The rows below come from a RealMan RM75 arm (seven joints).
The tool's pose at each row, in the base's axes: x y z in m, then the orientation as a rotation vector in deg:
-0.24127, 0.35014, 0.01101, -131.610, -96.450, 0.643
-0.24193, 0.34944, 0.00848, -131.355, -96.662, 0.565
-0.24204, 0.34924, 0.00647, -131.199, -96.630, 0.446
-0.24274, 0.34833, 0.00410, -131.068, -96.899, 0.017
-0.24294, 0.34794, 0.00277, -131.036, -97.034, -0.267
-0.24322, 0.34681, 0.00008, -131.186, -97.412, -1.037
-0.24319, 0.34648, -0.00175, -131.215, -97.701, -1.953
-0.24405, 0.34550, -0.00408, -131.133, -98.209, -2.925
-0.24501, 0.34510, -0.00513, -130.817, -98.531, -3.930
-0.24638, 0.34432, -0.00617, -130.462, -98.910, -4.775
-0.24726, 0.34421, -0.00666, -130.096, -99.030, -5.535
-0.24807, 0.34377, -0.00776, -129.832, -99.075, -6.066
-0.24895, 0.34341, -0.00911, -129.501, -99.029, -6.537
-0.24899, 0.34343, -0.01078, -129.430, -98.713, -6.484
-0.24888, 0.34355, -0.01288, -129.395, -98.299, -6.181
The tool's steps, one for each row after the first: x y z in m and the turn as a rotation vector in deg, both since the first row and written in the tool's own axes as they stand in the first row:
-0.00128, 0.00018, 0.00238, 0.052, 0.064, -0.229
-0.00183, 0.00061, 0.00428, 0.124, 0.210, -0.288
-0.00330, 0.00077, 0.00646, -0.076, 0.391, -0.534
-0.00394, 0.00101, 0.00768, -0.228, 0.506, -0.650
-0.00553, 0.00170, 0.01004, -0.809, 0.708, -0.875
-0.00613, 0.00225, 0.01172, -1.332, 1.076, -1.114
-0.00770, 0.00227, 0.01387, -1.900, 1.426, -1.524
-0.00855, 0.00173, 0.01496, -2.249, 1.969, -1.933
-0.00989, 0.00092, 0.01602, -2.533, 2.414, -2.372
-0.01035, 0.00025, 0.01662, -2.666, 2.928, -2.667
-0.01120, -0.00013, 0.01771, -2.738, 3.306, -2.856
-0.01203, -0.00053, 0.01908, -2.701, 3.721, -3.018
-0.01230, -0.00017, 0.02069, -2.493, 3.861, -2.870
-0.01250, 0.00040, 0.02271, -2.159, 3.893, -2.628

